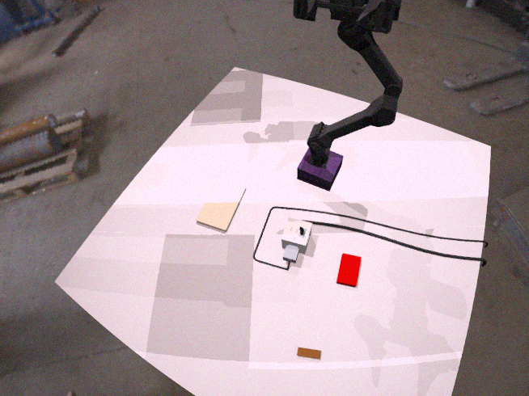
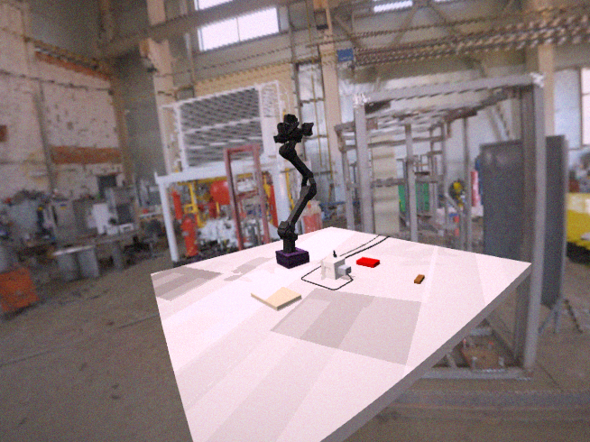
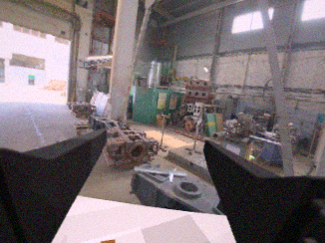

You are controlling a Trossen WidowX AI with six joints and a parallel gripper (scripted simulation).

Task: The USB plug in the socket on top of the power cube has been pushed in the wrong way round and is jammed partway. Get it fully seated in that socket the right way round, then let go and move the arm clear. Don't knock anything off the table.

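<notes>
My gripper tip is now 590 mm above the USB plug, 110 mm short of it and 10 mm to the left of it. Round my gripper tip: beige plate: 670 mm below, 320 mm to the right, 70 mm ahead; then small brown block: 670 mm below, 430 mm ahead, 120 mm to the left; then red block: 670 mm below, 160 mm to the left, 150 mm ahead.
</notes>
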